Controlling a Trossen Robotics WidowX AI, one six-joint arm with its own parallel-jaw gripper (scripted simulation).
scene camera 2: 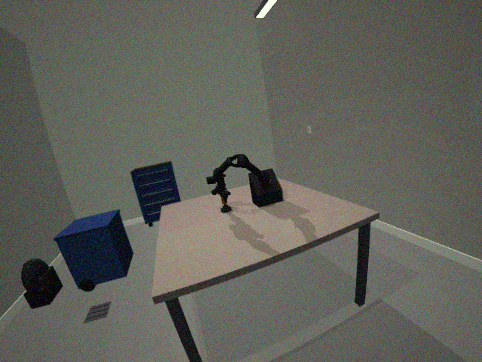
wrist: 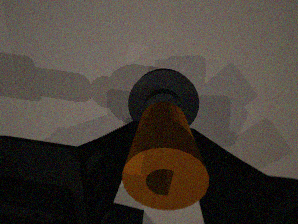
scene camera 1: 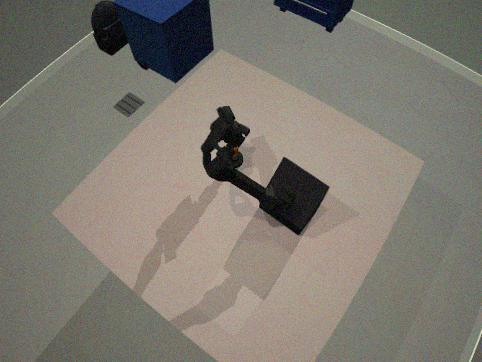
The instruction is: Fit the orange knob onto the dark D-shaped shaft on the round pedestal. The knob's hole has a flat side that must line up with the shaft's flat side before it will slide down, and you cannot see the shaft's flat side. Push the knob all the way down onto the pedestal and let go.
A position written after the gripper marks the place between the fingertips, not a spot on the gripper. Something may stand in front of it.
The gripper [wrist: 162, 129] carries an orange knob. Also in view: a round pedestal [wrist: 161, 85].
